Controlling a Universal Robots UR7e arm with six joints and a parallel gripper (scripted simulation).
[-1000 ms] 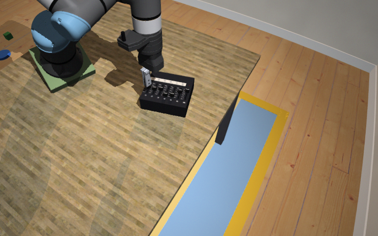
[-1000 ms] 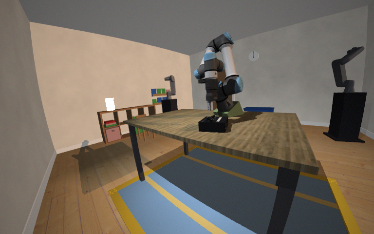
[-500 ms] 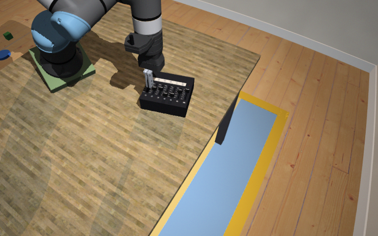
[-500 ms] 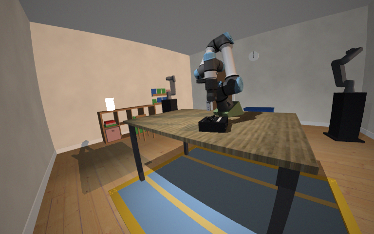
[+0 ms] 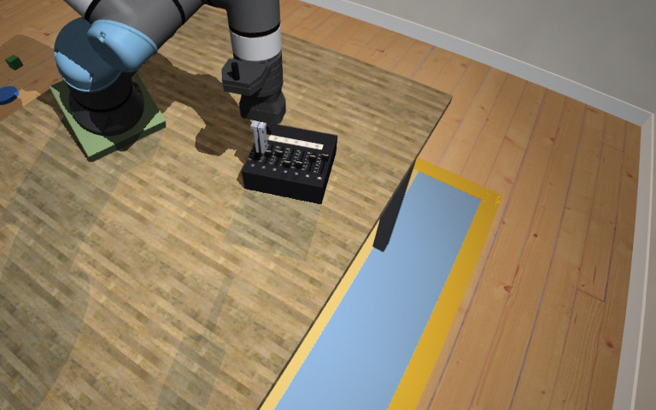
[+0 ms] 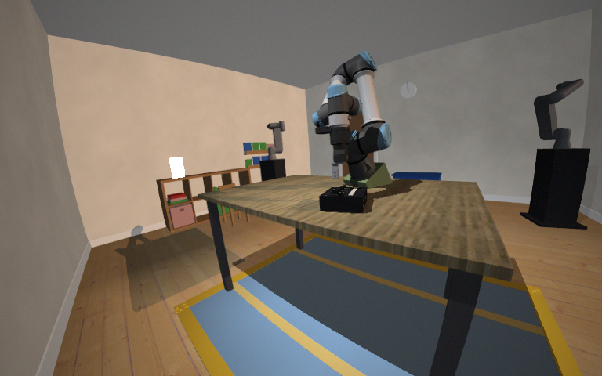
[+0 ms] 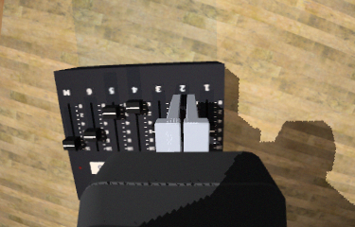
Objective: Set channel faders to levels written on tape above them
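My hand is 7 cm short of the channel 5 fader cap, 2 cm to the right of it and 5 cm above it. Round my hand: channel 6 fader cap 9 cm ahead, 4 cm to the left, 5 cm below; then master fader cap 11 cm ahead, 5 cm to the left, 5 cm below.
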